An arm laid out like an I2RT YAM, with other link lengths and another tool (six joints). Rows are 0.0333 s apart.
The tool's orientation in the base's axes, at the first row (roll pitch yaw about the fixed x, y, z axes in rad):
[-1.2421, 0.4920, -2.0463]
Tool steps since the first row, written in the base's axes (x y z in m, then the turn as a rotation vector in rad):
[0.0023, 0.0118, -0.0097, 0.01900, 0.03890, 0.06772]
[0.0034, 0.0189, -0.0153, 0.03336, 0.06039, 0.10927]
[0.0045, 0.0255, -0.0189, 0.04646, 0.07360, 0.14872]
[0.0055, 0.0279, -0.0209, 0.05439, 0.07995, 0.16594]
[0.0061, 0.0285, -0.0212, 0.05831, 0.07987, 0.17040]
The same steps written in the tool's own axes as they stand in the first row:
[-0.0056, 0.0122, -0.0077, -0.07014, -0.03744, 0.01180]
[-0.0090, 0.0192, -0.0125, -0.11240, -0.05967, 0.02248]
[-0.0129, 0.0243, -0.0164, -0.14667, -0.08284, 0.03630]
[-0.0142, 0.0271, -0.0176, -0.16298, -0.09172, 0.04370]
[-0.0148, 0.0278, -0.0175, -0.16661, -0.09353, 0.04804]

